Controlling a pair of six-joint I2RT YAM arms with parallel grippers.
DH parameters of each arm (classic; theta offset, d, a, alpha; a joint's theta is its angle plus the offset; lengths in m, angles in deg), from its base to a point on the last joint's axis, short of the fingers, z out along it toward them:
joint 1: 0 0.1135 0.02 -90
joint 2: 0 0 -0.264 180
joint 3: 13.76 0 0.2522 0
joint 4: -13.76 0 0.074 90
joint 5: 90 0 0 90
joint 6: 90 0.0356 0 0
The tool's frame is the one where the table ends.
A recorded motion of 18 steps. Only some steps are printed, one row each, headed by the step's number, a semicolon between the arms.
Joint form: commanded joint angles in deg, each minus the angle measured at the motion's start. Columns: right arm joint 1, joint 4, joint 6, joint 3, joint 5, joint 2; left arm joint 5, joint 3, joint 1, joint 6, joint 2, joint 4.
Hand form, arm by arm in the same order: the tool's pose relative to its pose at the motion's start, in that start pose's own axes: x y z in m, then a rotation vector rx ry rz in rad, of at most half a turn. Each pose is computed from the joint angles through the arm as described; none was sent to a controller.
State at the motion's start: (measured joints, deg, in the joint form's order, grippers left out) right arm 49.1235 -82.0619 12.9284 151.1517 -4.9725 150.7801; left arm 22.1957 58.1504 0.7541 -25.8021 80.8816 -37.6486
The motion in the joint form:
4: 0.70 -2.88 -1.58 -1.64 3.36 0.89; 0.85 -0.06 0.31 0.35 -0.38 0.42
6: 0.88 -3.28 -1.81 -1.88 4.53 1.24; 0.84 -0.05 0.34 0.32 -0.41 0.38
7: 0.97 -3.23 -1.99 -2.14 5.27 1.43; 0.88 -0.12 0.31 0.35 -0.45 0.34
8: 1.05 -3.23 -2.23 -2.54 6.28 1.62; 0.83 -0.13 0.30 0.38 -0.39 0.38
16: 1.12 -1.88 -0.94 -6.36 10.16 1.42; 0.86 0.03 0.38 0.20 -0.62 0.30
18: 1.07 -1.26 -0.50 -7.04 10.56 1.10; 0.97 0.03 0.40 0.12 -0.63 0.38
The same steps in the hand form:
4: 0.0085 0.0009 0.0149 0.0761 0.0808 -0.0343; -0.0007 -0.0001 -0.0021 0.0169 -0.0071 0.0068
6: 0.0098 0.0012 0.0189 0.0993 0.0937 -0.0416; -0.0007 0.0000 -0.0024 0.0166 -0.0075 0.0058
7: 0.0102 0.0012 0.0216 0.1131 0.0980 -0.0467; -0.0003 0.0000 -0.0023 0.0169 -0.0059 0.0063
8: 0.0109 0.0008 0.0249 0.1322 0.1047 -0.0530; -0.0004 0.0001 -0.0019 0.0159 -0.0057 0.0067
16: 0.0146 -0.0032 0.0389 0.2080 0.1269 -0.0362; -0.0008 -0.0004 -0.0037 0.0181 -0.0107 0.0046
18: 0.0145 -0.0039 0.0391 0.2143 0.1201 -0.0282; -0.0010 -0.0005 -0.0038 0.0204 -0.0114 0.0035

